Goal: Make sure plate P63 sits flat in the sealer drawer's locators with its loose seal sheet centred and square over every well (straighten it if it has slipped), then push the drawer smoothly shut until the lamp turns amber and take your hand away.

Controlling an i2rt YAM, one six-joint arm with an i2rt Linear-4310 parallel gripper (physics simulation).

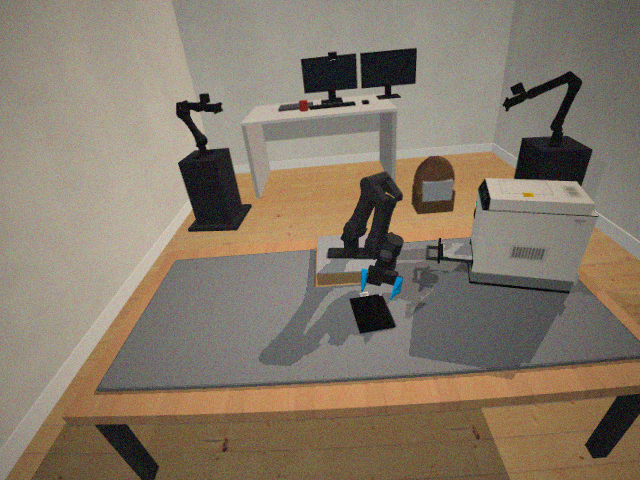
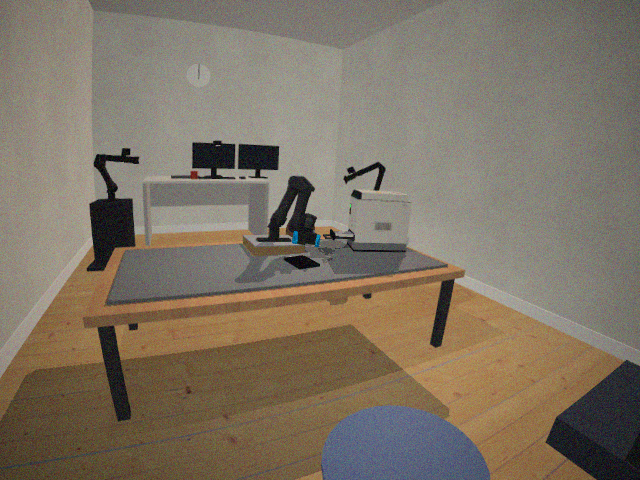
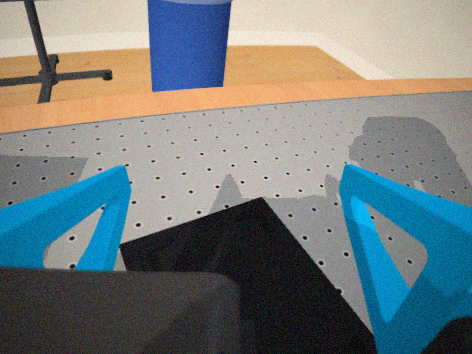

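Pixels of known places: gripper, fingertip midpoint: (image 1: 375, 295) (image 2: 306, 244) (image 3: 235, 177); arm's base at its link origin: (image 1: 351, 254) (image 2: 273, 240).
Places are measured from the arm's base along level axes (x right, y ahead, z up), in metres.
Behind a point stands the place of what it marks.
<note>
The white sealer (image 1: 542, 232) @[y 0.190, x -0.643, z 0.201 m] (image 2: 379, 214) @[y 0.179, x -0.587, z 0.188 m] stands at the right of the table, with a green light (image 1: 476, 206) @[y 0.009, x -0.480, z 0.211 m] (image 2: 350, 206) @[y -0.002, x -0.480, z 0.205 m] on its left face. Its drawer (image 1: 457, 251) (image 2: 342, 235) sticks out to the left, with a dark handle (image 1: 439, 251) @[y 0.078, x -0.344, z 0.058 m] at the outer end. Plate P63 and the seal sheet cannot be made out there. My gripper (image 1: 379, 293) @[y 0.336, x -0.093, z 0.064 m] (image 2: 306, 244) @[y 0.336, x -0.093, z 0.064 m] (image 3: 235, 177) @[y 0.336, x -0.093, z 0.064 m] is open and empty, low above the mat, left of the drawer and at the back edge of a flat black slab (image 1: 372, 313) @[y 0.324, x -0.081, z -0.029 m] (image 2: 302, 261) @[y 0.325, x -0.079, z -0.029 m] (image 3: 285, 260) @[y 0.343, x -0.042, z -0.029 m].
The black slab lies askew on the grey mat (image 1: 217, 320) @[y 0.355, x 0.481, z -0.041 m] (image 2: 180, 273) @[y 0.384, x 0.516, z -0.041 m] (image 3: 175, 145) @[y 0.503, x -0.100, z -0.041 m], with a small white piece (image 1: 363, 293) @[y 0.206, x -0.050, z -0.041 m] at its back edge. The arm's base block (image 1: 336, 279) @[y 0.134, x 0.057, z -0.030 m] (image 2: 273, 250) @[y 0.131, x 0.029, z -0.023 m] stands behind. A blue bin (image 3: 190, 45) stands on the floor beyond the table edge.
</note>
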